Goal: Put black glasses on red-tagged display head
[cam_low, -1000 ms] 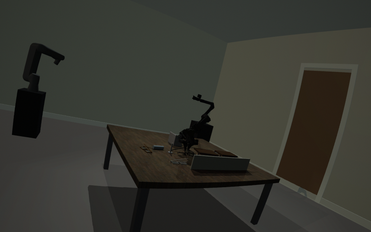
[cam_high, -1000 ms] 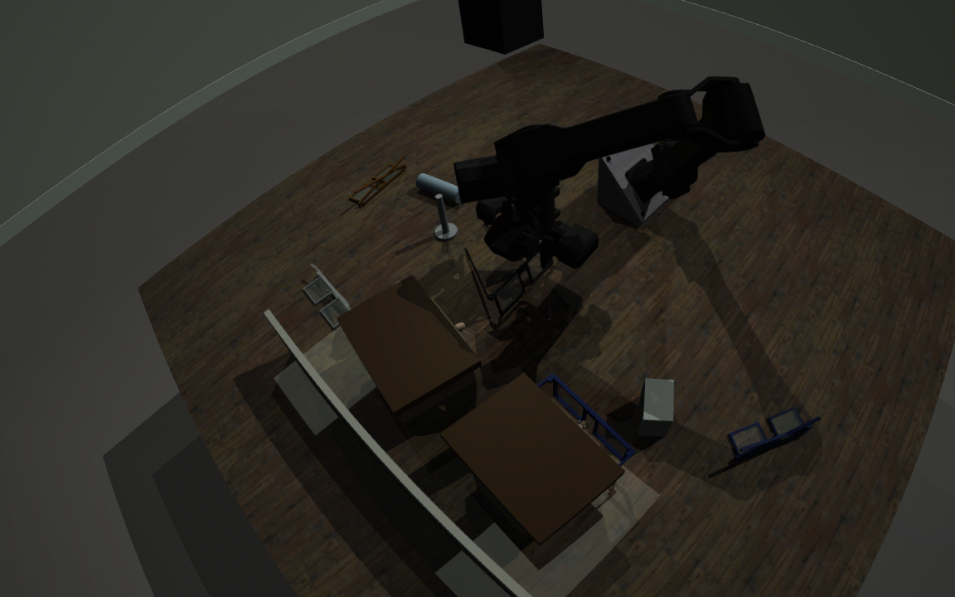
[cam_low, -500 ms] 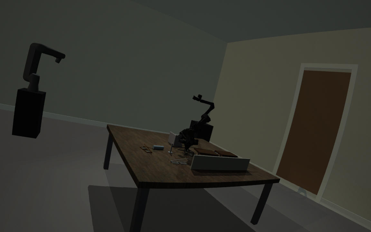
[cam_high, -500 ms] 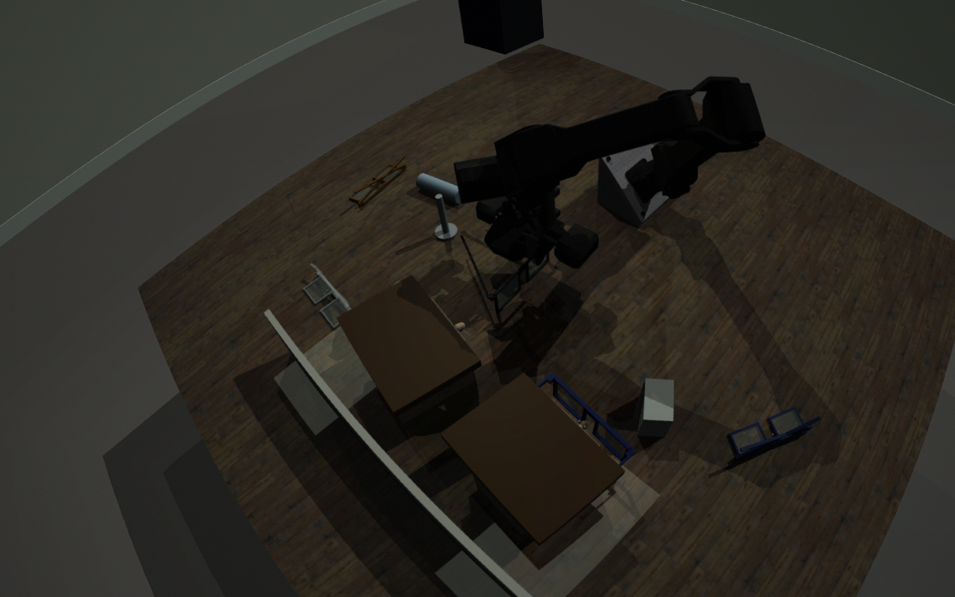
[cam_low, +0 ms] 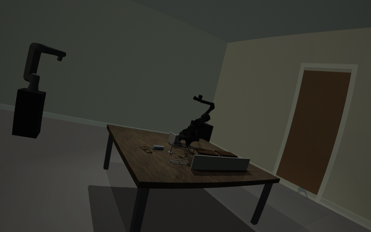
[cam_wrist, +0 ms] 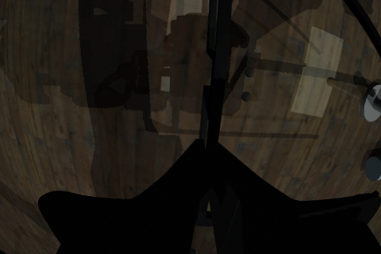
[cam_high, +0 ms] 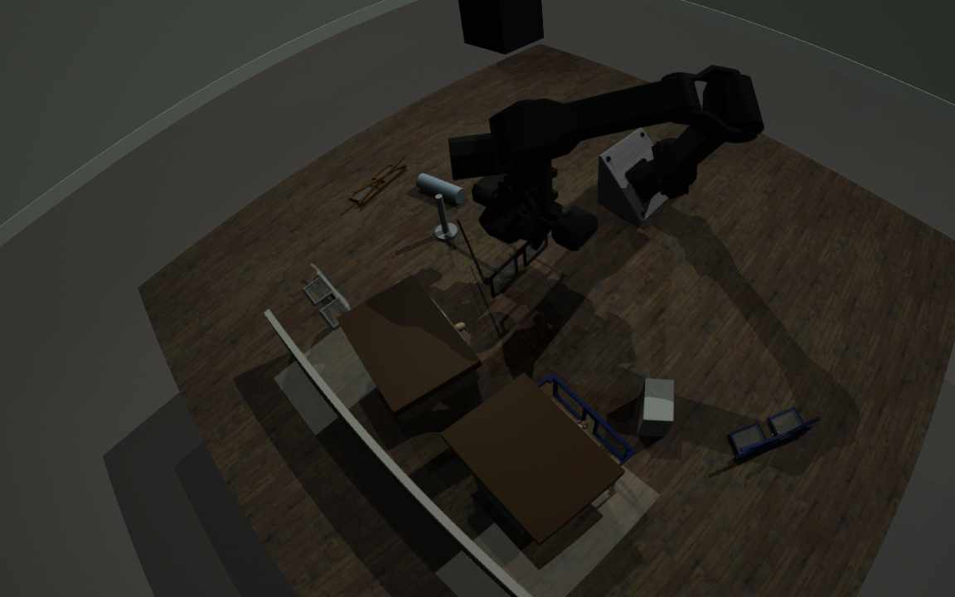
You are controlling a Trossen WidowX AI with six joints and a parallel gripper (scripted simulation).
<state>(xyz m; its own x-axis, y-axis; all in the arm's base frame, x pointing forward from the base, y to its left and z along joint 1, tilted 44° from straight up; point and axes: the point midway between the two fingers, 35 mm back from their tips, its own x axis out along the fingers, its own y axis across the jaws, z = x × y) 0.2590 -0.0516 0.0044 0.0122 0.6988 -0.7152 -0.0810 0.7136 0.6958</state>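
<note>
Right now the disc base is 18 cm to the right of my gripper tip, 4 cm ahead of it and 3 cm below it. From my gripper tip the other things lie so: long pale panel: 38 cm ahead, 12 cm to the left; then white box: 29 cm to the left, 8 cm ahead, 3 cm below.
</note>
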